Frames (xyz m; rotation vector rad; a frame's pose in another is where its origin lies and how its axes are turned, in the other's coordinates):
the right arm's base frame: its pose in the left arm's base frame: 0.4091 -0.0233 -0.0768 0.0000 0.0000 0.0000
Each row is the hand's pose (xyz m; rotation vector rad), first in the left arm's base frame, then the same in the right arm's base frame.
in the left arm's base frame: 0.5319 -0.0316 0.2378 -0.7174 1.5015 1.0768
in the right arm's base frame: 0.1228 -0.0083 0.3146 -0.7174 1.5015 1.0768
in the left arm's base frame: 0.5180 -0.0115 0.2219 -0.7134 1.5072 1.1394
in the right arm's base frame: 0.1089 0.0118 0.2987 -0.7134 1.5072 1.1394
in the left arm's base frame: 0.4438 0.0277 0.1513 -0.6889 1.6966 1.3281
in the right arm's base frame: 0.0347 0.0510 0.2281 -0.6889 1.6966 1.3281
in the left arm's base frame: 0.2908 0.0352 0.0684 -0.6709 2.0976 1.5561
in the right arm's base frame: -0.1183 0.0585 0.1452 -0.6709 2.0976 1.5561
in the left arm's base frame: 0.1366 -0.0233 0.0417 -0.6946 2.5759 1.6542
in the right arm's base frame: -0.2725 0.0000 0.1185 -0.6946 2.5759 1.6542
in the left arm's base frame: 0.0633 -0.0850 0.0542 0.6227 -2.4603 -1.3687
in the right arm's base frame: -0.3458 -0.0617 0.1310 0.6227 -2.4603 -1.3687
